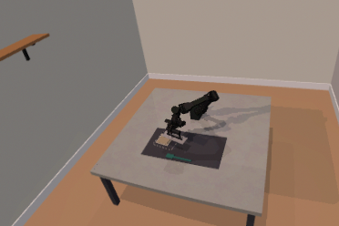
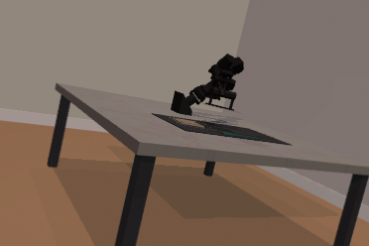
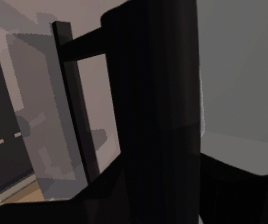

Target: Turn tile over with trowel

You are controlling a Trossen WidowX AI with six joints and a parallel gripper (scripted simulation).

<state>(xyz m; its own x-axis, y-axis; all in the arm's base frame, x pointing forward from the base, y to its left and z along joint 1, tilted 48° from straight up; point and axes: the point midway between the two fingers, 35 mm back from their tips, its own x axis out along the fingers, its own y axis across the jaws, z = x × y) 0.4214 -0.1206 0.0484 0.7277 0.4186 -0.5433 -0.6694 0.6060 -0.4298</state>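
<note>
Right now the green trowel is 9 cm ahead of my gripper tip, 7 cm to the left of it and 15 cm below it. Also, from my gripper tip: dark mat 5 cm behind, 8 cm to the left, 17 cm below; tile 7 cm behind, 11 cm to the right, 15 cm below.
</note>
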